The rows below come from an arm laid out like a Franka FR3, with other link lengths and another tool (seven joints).
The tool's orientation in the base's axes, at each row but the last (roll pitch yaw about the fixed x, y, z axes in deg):
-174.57 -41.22 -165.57
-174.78 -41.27 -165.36
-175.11 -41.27 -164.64
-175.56 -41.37 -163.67
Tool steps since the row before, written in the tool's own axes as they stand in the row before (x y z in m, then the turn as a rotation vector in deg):
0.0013 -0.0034 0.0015 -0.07 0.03 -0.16
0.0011 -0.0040 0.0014 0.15 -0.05 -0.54
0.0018 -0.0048 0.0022 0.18 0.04 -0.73
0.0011 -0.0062 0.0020 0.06 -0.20 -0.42
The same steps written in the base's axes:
-0.0008 -0.0039 0.0000 0.14 0.08 0.07
-0.0004 -0.0044 0.0000 0.24 0.06 0.51
-0.0011 -0.0055 -0.0002 0.30 0.19 0.66
0.0000 -0.0066 -0.0004 0.28 -0.09 0.37

